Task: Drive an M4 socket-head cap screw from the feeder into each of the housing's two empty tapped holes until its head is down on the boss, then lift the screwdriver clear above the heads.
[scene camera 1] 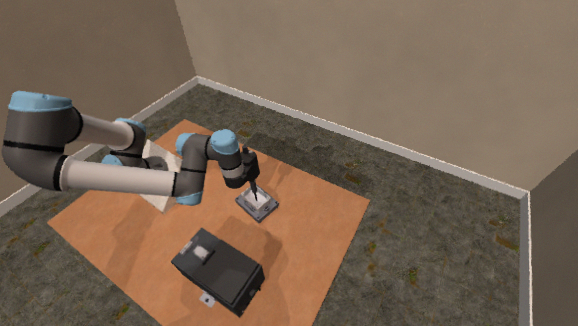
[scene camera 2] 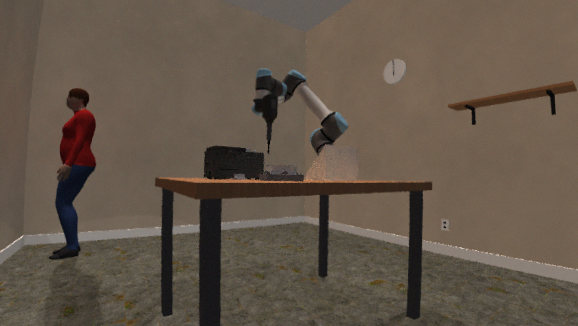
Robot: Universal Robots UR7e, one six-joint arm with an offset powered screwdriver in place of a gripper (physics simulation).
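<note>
The screwdriver [scene camera 1: 256, 198] [scene camera 2: 268, 151] points down. In scene camera 2 its bit ends in the air, clearly above the housing's top; in scene camera 1 the tip shows over the housing. Whether a screw sits on the bit is too small to tell. The pale grey housing [scene camera 1: 249, 204] [scene camera 2: 281, 169] stands on a dark base plate [scene camera 1: 259, 218] [scene camera 2: 287, 177] on the table. Its tapped holes and any screw heads are too small to make out. The black feeder [scene camera 1: 226, 269] [scene camera 2: 231, 162] stands beside the housing, apart from it; no screw can be made out there.
The wooden table [scene camera 1: 310, 235] [scene camera 2: 320, 188] carries everything. The arm's pale base block [scene camera 1: 164, 204] [scene camera 2: 342, 164] stands behind the housing. A small light plate [scene camera 1: 207, 300] juts from the feeder's side. A person in red [scene camera 2: 79, 137] stands by the wall at left, away from the table.
</note>
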